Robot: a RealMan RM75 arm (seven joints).
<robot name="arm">
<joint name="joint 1" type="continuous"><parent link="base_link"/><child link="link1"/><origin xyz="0 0 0.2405"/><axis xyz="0 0 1"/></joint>
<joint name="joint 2" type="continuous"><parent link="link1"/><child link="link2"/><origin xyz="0 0 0" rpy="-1.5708 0 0"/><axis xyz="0 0 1"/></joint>
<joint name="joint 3" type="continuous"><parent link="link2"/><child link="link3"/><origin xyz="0 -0.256 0" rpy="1.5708 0 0"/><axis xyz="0 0 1"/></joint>
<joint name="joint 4" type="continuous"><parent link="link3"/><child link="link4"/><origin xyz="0 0 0" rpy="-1.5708 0 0"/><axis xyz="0 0 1"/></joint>
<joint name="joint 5" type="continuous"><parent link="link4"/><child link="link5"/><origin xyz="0 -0.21 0" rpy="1.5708 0 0"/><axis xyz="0 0 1"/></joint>
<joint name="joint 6" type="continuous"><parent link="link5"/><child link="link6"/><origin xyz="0 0 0" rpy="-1.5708 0 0"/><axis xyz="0 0 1"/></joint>
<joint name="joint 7" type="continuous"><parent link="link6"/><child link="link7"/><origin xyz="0 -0.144 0" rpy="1.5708 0 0"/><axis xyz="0 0 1"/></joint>
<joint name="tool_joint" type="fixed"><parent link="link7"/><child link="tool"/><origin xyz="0 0 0"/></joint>
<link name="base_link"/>
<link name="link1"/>
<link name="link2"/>
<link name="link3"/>
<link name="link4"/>
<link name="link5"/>
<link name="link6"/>
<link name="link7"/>
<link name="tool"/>
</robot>
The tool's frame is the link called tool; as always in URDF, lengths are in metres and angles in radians. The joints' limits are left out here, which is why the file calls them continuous.
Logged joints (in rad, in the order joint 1, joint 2, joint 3, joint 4, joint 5, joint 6, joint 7), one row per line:
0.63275, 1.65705, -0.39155, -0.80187, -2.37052, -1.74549, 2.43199
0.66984, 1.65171, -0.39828, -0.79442, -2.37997, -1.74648, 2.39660
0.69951, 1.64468, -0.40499, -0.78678, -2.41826, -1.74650, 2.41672
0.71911, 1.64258, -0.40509, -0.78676, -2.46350, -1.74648, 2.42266
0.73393, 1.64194, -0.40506, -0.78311, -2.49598, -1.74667, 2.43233
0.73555, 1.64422, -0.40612, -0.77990, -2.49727, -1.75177, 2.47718
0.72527, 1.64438, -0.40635, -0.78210, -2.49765, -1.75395, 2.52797
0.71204, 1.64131, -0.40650, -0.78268, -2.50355, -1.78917, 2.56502
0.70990, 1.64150, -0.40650, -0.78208, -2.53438, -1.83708, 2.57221
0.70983, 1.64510, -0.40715, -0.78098, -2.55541, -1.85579, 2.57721
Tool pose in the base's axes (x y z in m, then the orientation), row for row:
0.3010, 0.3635, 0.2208, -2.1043, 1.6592, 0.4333
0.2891, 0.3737, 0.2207, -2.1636, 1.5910, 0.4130
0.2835, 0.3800, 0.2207, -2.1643, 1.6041, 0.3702
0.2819, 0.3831, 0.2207, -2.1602, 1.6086, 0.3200
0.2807, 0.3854, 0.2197, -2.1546, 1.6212, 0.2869
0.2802, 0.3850, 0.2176, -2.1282, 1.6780, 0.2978
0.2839, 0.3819, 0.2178, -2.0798, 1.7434, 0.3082
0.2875, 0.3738, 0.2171, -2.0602, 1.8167, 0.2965
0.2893, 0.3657, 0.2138, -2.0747, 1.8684, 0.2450
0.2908, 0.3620, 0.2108, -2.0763, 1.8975, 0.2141
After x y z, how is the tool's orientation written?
As a rotation vector, in radians.
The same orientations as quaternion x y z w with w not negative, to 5 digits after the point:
-0.75759, 0.59734, 0.15600, 0.21190
-0.77841, 0.57240, 0.14859, 0.21062
-0.77824, 0.57680, 0.13312, 0.20960
-0.77817, 0.57947, 0.11527, 0.21301
-0.77629, 0.58411, 0.10337, 0.21333
-0.76382, 0.60224, 0.10688, 0.20608
-0.74550, 0.62492, 0.11047, 0.20371
-0.73237, 0.64581, 0.10540, 0.18830
-0.72964, 0.65709, 0.08616, 0.16862
-0.72660, 0.66403, 0.07492, 0.15967

